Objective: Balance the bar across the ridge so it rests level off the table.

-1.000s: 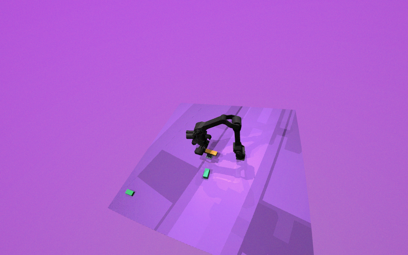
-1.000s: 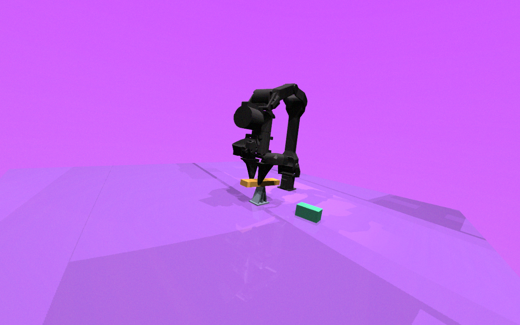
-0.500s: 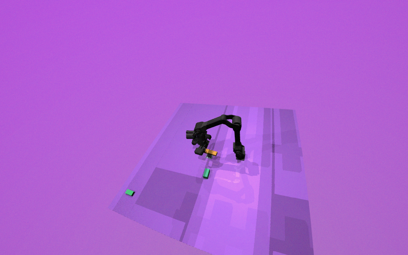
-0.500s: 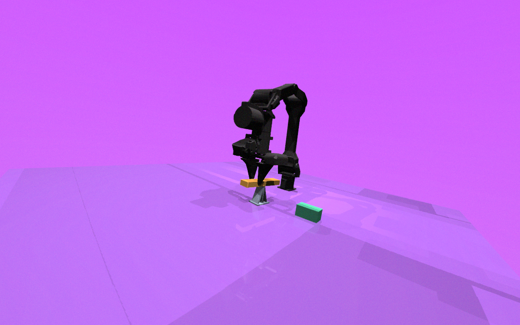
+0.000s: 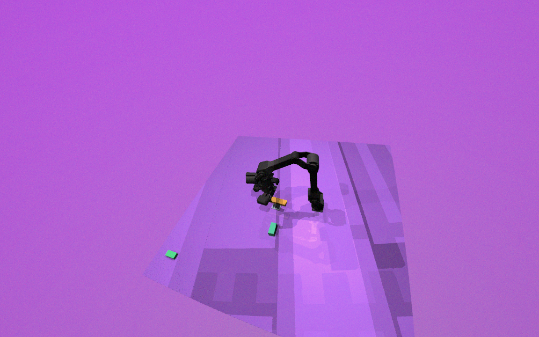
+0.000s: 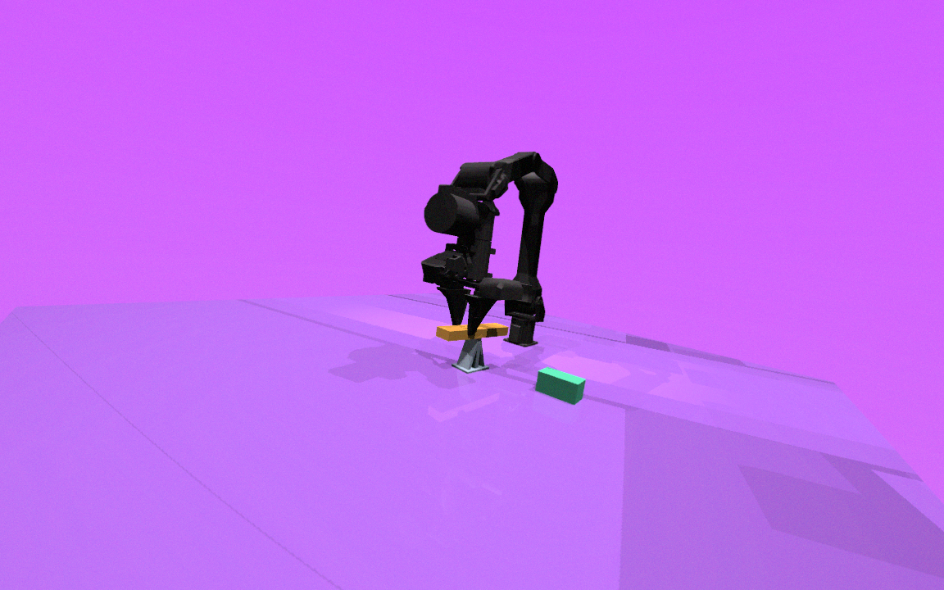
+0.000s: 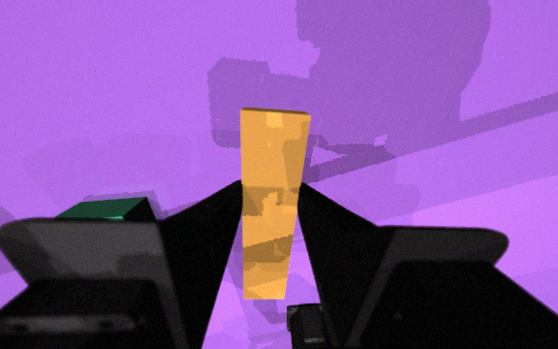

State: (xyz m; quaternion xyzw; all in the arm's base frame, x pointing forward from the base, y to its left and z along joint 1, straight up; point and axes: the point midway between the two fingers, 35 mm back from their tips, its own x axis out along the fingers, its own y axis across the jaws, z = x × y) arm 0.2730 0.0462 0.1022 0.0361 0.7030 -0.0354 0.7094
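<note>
Right now my gripper tip is 30 mm past the bar. Also, from my gripper tip: green block (160 mm to the left, 60 mm behind, 50 mm below).
</note>
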